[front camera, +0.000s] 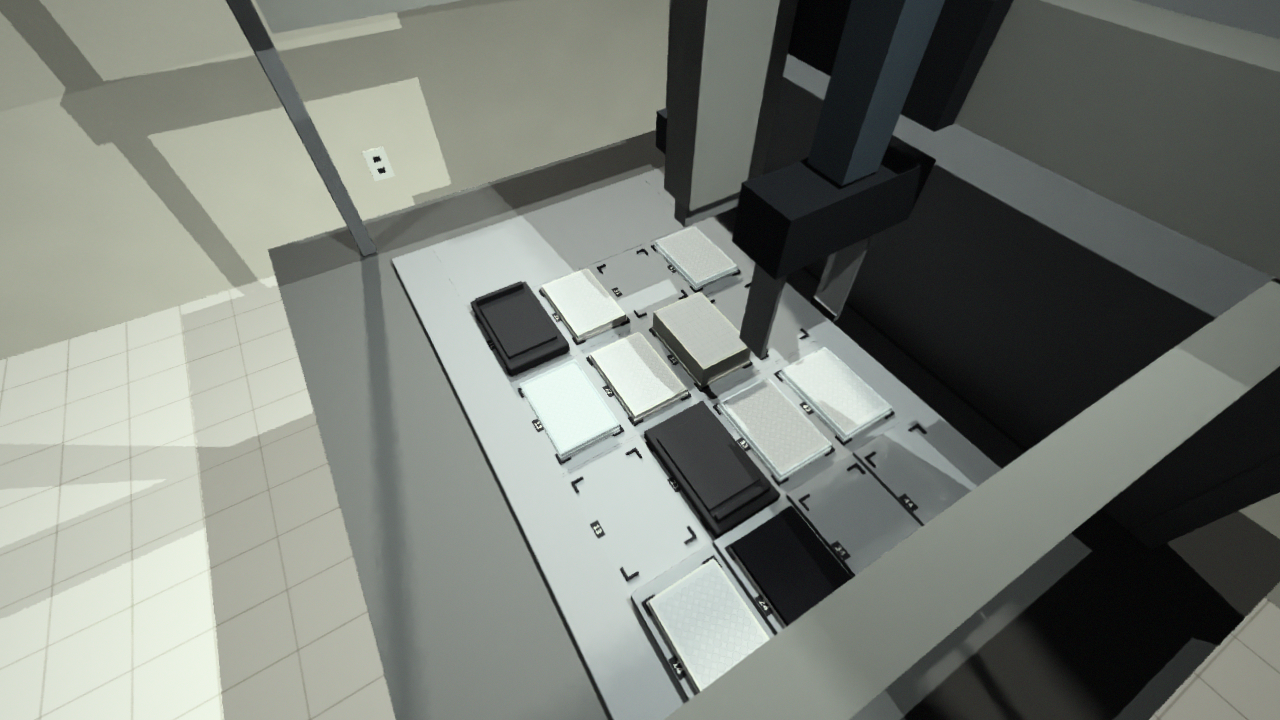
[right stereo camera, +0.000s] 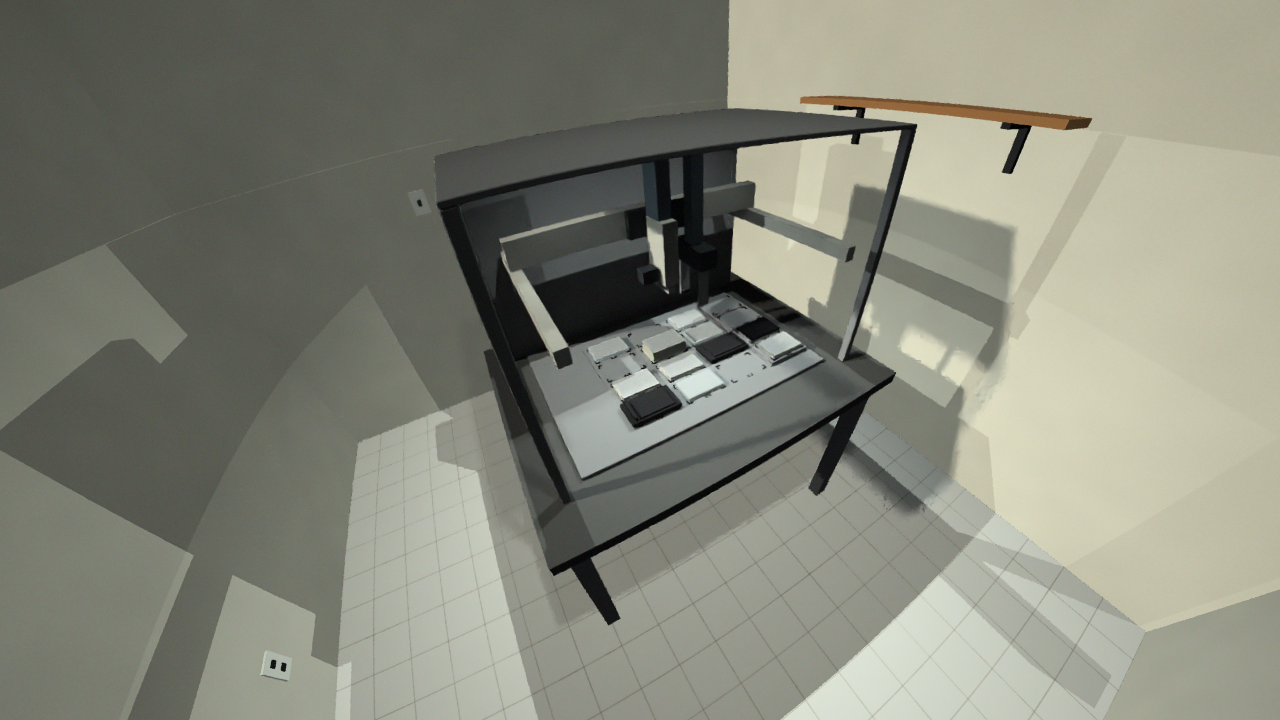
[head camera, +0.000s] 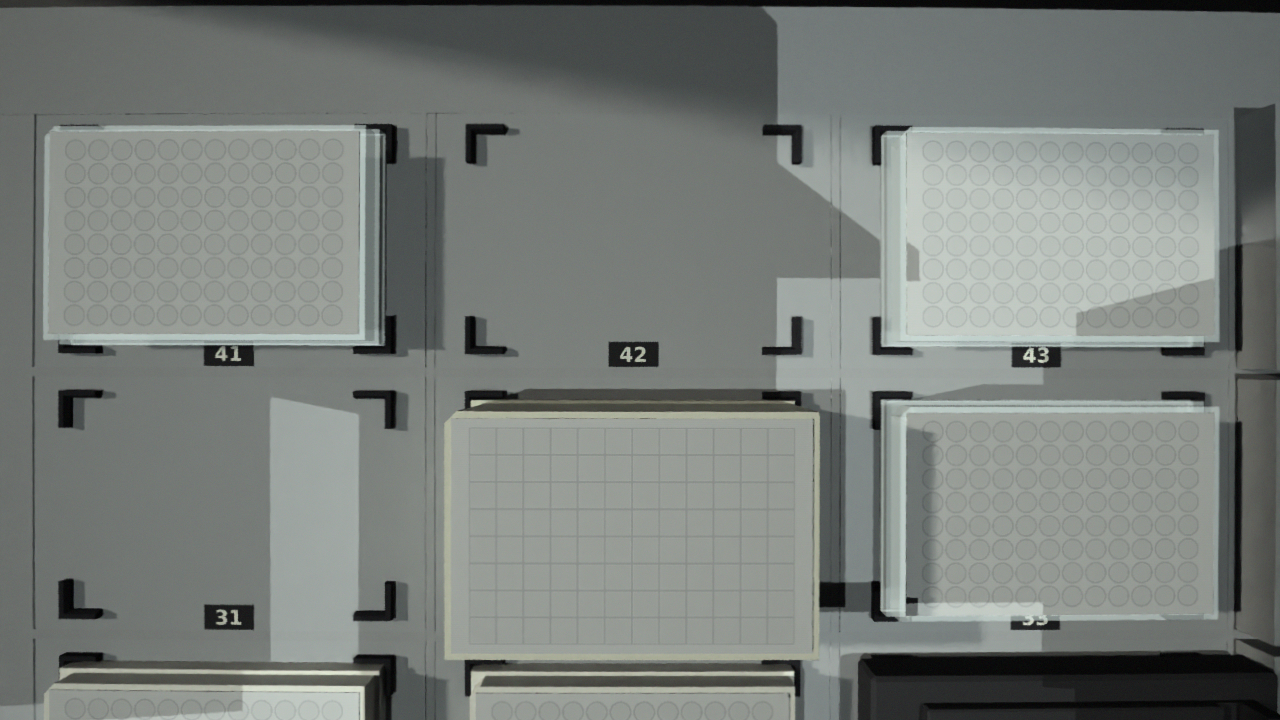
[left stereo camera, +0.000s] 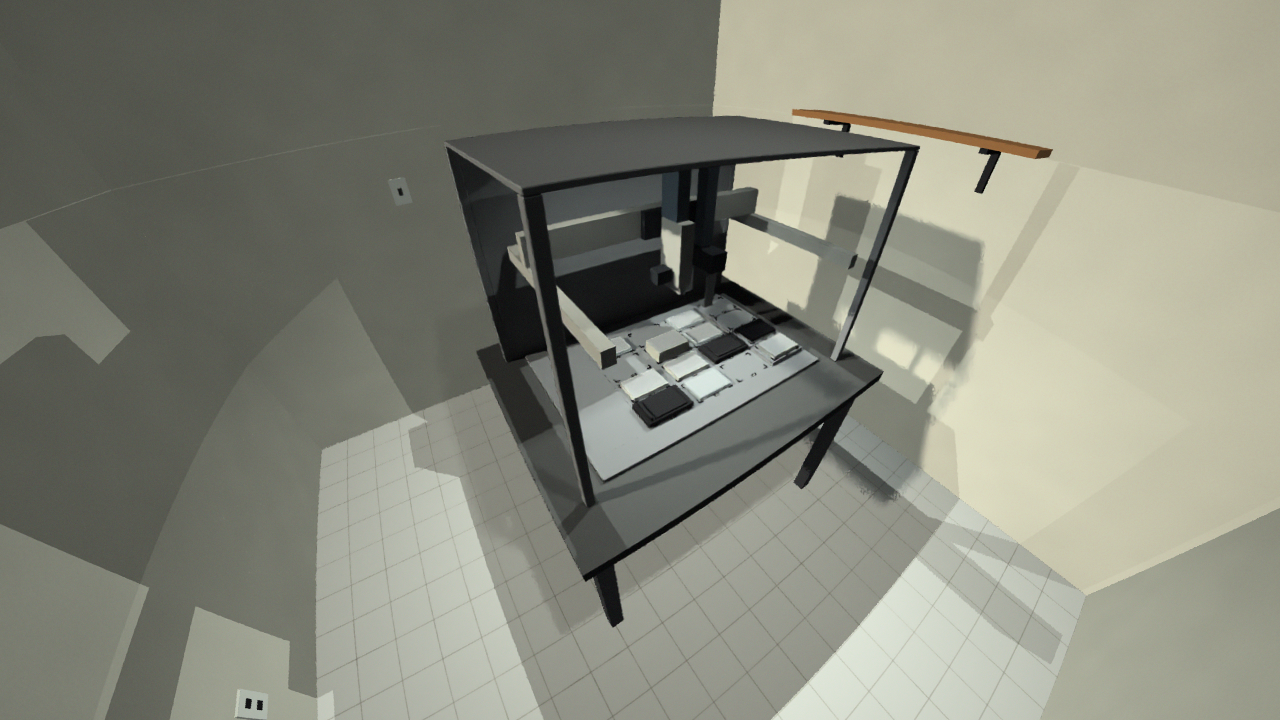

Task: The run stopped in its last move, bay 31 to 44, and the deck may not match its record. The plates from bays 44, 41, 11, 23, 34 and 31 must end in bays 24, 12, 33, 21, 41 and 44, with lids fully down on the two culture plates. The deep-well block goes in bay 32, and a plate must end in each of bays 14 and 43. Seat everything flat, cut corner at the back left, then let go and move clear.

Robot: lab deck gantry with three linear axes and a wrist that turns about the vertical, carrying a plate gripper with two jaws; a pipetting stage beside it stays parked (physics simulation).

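Frame: origin at the robot's base, x ahead, y left, z up, level; metres.
Seen in the pictures: gripper, fingertip midpoint: (front camera: 789,328) (right stereo camera: 693,298) (left stereo camera: 697,299); robot's base at its link origin: (front camera: 478,316) (right stereo camera: 639,426) (left stereo camera: 654,425).
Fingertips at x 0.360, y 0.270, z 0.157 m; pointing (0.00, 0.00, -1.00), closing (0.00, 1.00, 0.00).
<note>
Pixels of each thing's top centre, then the offset from my fingertips to it. "pt": a spot on its surface instead.
- bay 41 at a spot on its surface: (head camera: 205,232) (front camera: 695,253) pt dy +0.094, dx -0.295, dz -0.143 m
- bay 43 at a spot on its surface: (head camera: 1056,232) (front camera: 834,386) pt dy +0.095, dx +0.030, dz -0.143 m
- bay 33 at a spot on its surface: (head camera: 1056,510) (front camera: 773,421) pt dy -0.012, dx +0.030, dz -0.143 m
- deep-well block at its top centre: (head camera: 631,536) (front camera: 701,327) (right stereo camera: 663,340) (left stereo camera: 667,340) dy -0.013, dx -0.132, dz -0.115 m
- bay 21 at a spot on its surface: (front camera: 583,304) pt dy -0.124, dx -0.286, dz -0.143 m
- bay 22 at a spot on its surface: (front camera: 639,374) pt dy -0.121, dx -0.125, dz -0.143 m
- pale clear plate at its top centre: (front camera: 568,403) (right stereo camera: 699,382) (left stereo camera: 707,382) dy -0.227, dx -0.132, dz -0.141 m
- bay 11 at its top centre: (front camera: 516,316) (right stereo camera: 650,400) (left stereo camera: 663,400) dy -0.226, dx -0.300, dz -0.126 m
- bay 23 at its top centre: (front camera: 710,456) (right stereo camera: 722,342) (left stereo camera: 724,342) dy -0.119, dx +0.036, dz -0.126 m
- dark flat piece at its top centre: (front camera: 801,575) (right stereo camera: 758,327) (left stereo camera: 755,328) dy -0.120, dx +0.196, dz -0.126 m
My gripper (front camera: 798,333) is open and empty, its jaws hanging above the back rows near bays 42 and 43. Clear plates sit in bay 41 (front camera: 698,256) (head camera: 205,232), bay 43 (front camera: 836,392) (head camera: 1056,232) and bay 33 (front camera: 775,427) (head camera: 1056,510). The deep-well block (front camera: 702,331) (head camera: 631,537) stands in bay 32. Cream plates lie in bay 21 (front camera: 583,304) and bay 22 (front camera: 639,374). A pale clear plate (front camera: 571,409) is in bay 12, another plate (front camera: 707,622) in bay 14. Whether lids are fully down cannot be told.
Stepped black pieces stand in bay 11 (front camera: 517,326) and bay 23 (front camera: 709,465); a dark flat piece (front camera: 787,564) lies in bay 24. Bays 13, 31, 34, 42 and 44 show no plate. The parked pipetting stage (front camera: 716,107) hangs beside the gripper. A beam (front camera: 1011,501) crosses the front view.
</note>
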